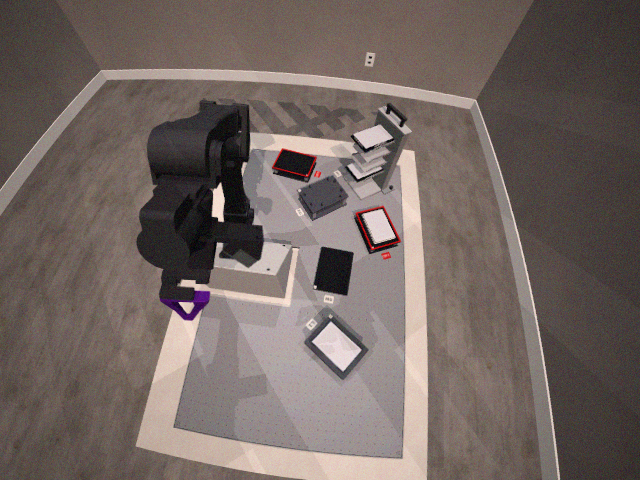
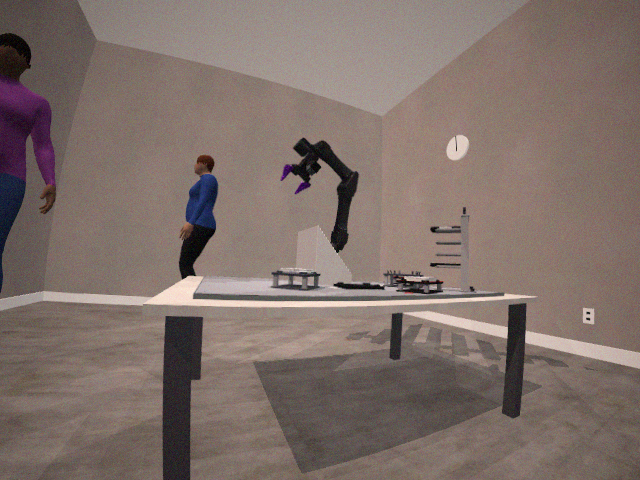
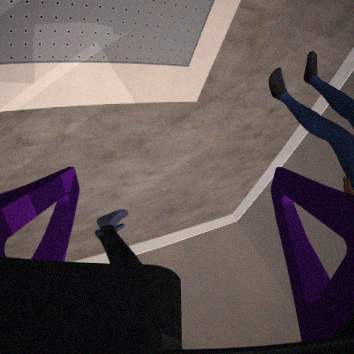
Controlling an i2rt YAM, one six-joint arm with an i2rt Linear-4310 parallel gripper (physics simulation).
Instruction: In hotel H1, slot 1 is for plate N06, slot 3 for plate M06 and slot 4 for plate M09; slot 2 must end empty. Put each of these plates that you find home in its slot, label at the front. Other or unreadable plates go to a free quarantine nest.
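Places are measured from the arm's base along level axes (x right, y ahead, z up), in millimetres.
Pixels of known places: gripper, fingertip midpoint: (image 1: 192, 297) (image 2: 288, 187) (image 3: 174, 177); arm's base, origin of the base link: (image 2: 324, 256).
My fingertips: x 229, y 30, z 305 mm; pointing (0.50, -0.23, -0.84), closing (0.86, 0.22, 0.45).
Observation:
For each thing: its top centre in the pictures, then the offset to it from my fingertips. "*": a spot on its surface instead.
- red-rimmed nest, surface spot: (image 1: 372, 247) * dx -290, dy +426, dz -396 mm
- red-rimmed nest with a black top, middle of its top: (image 1: 294, 161) dx -683, dy +119, dz -390 mm
- dark nest with pegs, middle of its top: (image 1: 323, 190) (image 2: 403, 270) dx -508, dy +243, dz -360 mm
- flat black pad, surface spot: (image 1: 333, 270) (image 2: 357, 284) * dx -208, dy +286, dz -423 mm
My gripper (image 1: 188, 316) (image 2: 288, 186) (image 3: 174, 177) is open and empty, high above the table's left side. The hotel (image 1: 397, 149) (image 2: 465, 253) stands at the back right, with four shelves. A white-topped plate (image 1: 372, 136) (image 2: 445, 228) lies on its top shelf and another plate (image 1: 361, 169) (image 2: 445, 265) on the lowest. A white-topped plate (image 1: 379, 225) (image 2: 419, 279) sits on a red-rimmed nest (image 1: 372, 247). Another white-topped plate (image 1: 337, 347) (image 2: 296, 270) sits on a grey nest (image 1: 343, 374) (image 2: 280, 280). Plate labels are unreadable here.
A red-rimmed nest with a black top (image 1: 294, 163) stands at the back. A dark nest with pegs (image 1: 323, 196) (image 2: 403, 273) is beside the hotel. A flat black pad (image 1: 333, 270) (image 2: 359, 285) lies mid-table. A pale wedge-shaped block (image 1: 248, 284) (image 2: 316, 255) stands by the arm.

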